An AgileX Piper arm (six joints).
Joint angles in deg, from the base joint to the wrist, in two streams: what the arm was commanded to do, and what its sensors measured. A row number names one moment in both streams.
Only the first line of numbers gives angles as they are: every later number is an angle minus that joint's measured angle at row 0.
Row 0, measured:
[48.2 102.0 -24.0 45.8 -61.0 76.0]
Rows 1 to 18, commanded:
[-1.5 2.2 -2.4 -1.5 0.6 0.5]
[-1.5 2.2 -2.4 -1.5 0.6 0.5]
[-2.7 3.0 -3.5 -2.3 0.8 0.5]
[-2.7 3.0 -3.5 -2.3 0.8 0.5]
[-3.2 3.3 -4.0 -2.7 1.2 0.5]
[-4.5 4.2 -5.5 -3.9 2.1 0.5]
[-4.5 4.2 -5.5 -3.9 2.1 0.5]
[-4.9 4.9 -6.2 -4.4 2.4 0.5]
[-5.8 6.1 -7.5 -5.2 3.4 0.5]
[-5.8 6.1 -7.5 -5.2 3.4 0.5]
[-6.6 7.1 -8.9 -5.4 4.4 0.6]
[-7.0 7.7 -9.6 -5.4 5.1 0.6]
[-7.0 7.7 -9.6 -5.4 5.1 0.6]
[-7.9 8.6 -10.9 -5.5 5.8 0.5]
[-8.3 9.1 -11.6 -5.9 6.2 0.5]
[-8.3 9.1 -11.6 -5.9 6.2 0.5]
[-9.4 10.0 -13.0 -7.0 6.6 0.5]
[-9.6 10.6 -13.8 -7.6 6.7 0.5]
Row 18, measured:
[-8.6 9.4 -11.8 -5.7 5.9 0.5]
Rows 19 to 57, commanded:
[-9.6 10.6 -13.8 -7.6 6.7 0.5]
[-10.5 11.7 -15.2 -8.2 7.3 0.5]
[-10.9 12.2 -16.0 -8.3 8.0 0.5]
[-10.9 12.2 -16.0 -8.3 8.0 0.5]
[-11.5 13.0 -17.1 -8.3 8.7 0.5]
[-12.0 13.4 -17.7 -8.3 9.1 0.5]
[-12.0 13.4 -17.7 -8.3 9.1 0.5]
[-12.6 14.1 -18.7 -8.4 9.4 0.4]
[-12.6 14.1 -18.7 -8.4 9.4 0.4]
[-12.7 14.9 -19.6 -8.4 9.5 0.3]
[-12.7 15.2 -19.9 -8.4 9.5 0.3]
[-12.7 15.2 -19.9 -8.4 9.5 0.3]
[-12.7 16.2 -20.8 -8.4 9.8 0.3]
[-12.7 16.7 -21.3 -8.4 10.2 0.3]
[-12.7 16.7 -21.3 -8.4 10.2 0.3]
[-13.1 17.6 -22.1 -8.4 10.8 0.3]
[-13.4 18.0 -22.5 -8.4 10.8 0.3]
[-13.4 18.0 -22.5 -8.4 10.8 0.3]
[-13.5 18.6 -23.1 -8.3 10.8 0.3]
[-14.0 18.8 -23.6 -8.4 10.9 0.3]
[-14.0 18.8 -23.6 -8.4 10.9 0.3]
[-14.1 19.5 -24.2 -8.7 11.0 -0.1]
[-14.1 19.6 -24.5 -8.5 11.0 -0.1]
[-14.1 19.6 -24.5 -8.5 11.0 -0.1]
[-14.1 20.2 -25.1 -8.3 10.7 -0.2]
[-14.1 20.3 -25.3 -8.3 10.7 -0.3]
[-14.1 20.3 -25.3 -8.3 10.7 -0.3]
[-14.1 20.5 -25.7 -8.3 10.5 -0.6]
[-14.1 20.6 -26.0 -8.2 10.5 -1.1]
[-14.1 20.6 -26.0 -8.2 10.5 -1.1]
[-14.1 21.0 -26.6 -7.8 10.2 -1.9]
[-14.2 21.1 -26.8 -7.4 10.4 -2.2]
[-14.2 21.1 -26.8 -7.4 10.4 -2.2]
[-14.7 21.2 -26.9 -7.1 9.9 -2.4]
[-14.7 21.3 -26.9 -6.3 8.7 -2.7]
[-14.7 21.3 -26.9 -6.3 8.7 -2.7]
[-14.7 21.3 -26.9 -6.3 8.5 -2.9]
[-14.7 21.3 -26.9 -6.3 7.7 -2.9]
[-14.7 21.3 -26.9 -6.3 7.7 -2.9]
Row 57, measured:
[-14.2 21.3 -26.1 -6.4 10.1 -1.6]
